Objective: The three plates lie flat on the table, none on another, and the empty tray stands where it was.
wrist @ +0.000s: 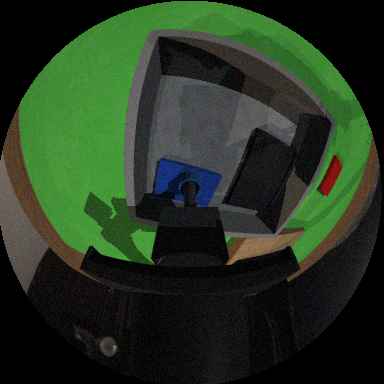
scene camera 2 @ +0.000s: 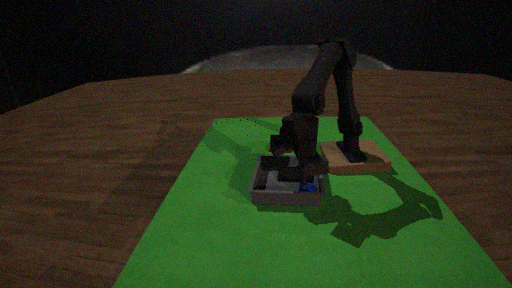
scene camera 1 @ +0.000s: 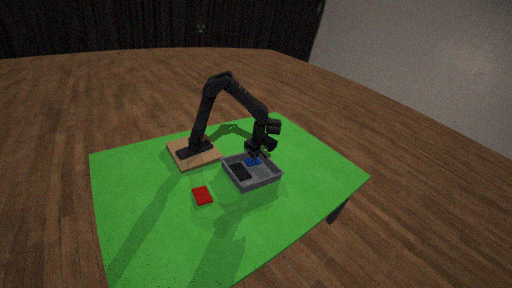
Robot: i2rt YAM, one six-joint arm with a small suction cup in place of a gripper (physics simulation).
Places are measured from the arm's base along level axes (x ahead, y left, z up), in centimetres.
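Where they show: hand, tool point: (wrist: 189, 173) (scene camera 1: 253, 163); arm's base, link origin: (scene camera 2: 350, 151) (scene camera 1: 194, 149).
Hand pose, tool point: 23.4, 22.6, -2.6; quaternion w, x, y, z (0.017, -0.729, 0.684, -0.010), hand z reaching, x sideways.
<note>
Each offset is from my tool point to the centre of the thing, as dx, dy, dz. Level surfaces: height alone.
A grey tray @[+4.2, -5.9, +2.2] (scene camera 1: 263, 182) (scene camera 2: 286, 198) (wrist: 130, 143) stands on the green mat @[dz -0.3] (scene camera 1: 160, 232) (scene camera 2: 250, 250) (wrist: 71, 107). A blue plate @[-1.3, +0.4, +0.5] (scene camera 1: 250, 162) (scene camera 2: 310, 187) (wrist: 166, 175) is in the tray's corner nearest the arm's base. My suction cup (scene camera 1: 255, 156) (wrist: 189, 186) sits pressed on top of the blue plate. A black plate @[+0.9, -11.0, +0.5] (scene camera 1: 239, 171) (wrist: 259, 171) lies in the tray beside it. A red plate @[+4.1, -34.4, +0.2] (scene camera 1: 202, 195) (wrist: 329, 175) lies flat on the mat outside the tray. In scene camera 2 the arm hides most of the tray's inside.
The arm's base stands on a wooden board (scene camera 1: 200, 161) (scene camera 2: 358, 166) (wrist: 257, 247) next to the tray. The mat covers a small table that stands on a wooden floor (scene camera 1: 394, 143). The tray's walls stand close around the cup.
</note>
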